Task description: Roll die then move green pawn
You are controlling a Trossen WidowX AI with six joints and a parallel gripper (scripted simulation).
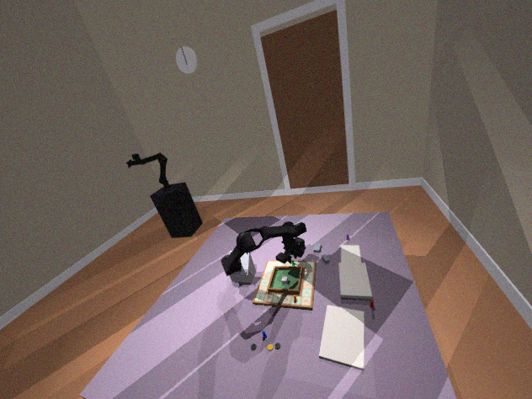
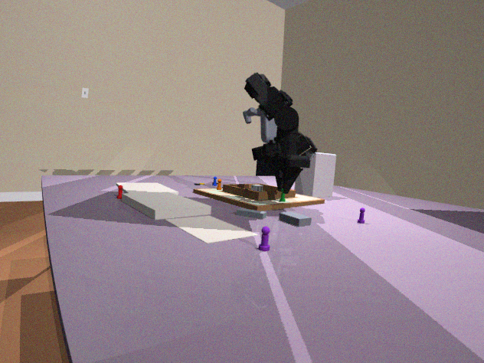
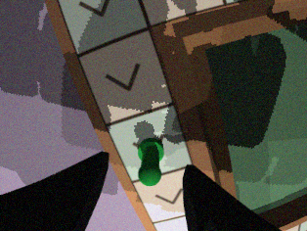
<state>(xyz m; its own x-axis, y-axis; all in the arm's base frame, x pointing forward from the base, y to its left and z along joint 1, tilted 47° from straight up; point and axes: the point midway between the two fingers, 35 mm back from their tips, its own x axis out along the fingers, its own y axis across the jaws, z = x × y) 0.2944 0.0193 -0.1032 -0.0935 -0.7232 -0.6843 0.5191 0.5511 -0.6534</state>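
Right now my gripper tip is 1 cm above the green pawn. Round my gripper tip: green tray 3 cm behind, 11 cm to the right, 3 cm below; white die 3 cm behind, 13 cm to the right, 1 cm below; orange pawn 3 cm ahead, 23 cm to the right, 1 cm below.
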